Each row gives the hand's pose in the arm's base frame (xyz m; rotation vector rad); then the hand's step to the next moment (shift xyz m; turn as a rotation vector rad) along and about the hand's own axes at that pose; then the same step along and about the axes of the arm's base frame.
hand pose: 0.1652 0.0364 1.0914 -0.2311 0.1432 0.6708
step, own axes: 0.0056 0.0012 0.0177 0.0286 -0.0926 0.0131
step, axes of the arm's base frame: 0.0046 0.0088 0.0157 0.0812 -0.0498 0.0221
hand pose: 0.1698 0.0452 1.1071 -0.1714 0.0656 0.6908
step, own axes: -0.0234 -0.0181 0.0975 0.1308 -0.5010 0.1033
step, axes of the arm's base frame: -0.0061 -0.0110 0.1011 0.4210 -0.2788 0.1542
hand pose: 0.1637 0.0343 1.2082 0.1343 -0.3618 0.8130
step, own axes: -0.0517 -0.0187 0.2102 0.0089 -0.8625 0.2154
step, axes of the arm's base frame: -0.0744 -0.1016 0.1770 0.5787 -0.6376 0.2214
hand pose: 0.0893 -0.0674 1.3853 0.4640 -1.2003 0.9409
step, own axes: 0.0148 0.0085 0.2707 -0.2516 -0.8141 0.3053
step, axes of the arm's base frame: -0.1622 -0.1917 0.1025 0.4709 -0.7730 0.0014
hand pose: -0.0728 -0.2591 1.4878 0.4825 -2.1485 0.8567
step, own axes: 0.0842 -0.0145 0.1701 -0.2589 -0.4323 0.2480
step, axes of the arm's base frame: -0.1327 -0.1359 -0.0122 0.2863 -0.4633 -0.1369
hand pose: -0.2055 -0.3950 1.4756 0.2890 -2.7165 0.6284
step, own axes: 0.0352 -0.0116 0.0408 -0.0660 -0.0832 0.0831
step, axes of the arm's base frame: -0.0407 -0.0331 -0.0171 0.0602 -0.1034 -0.0622
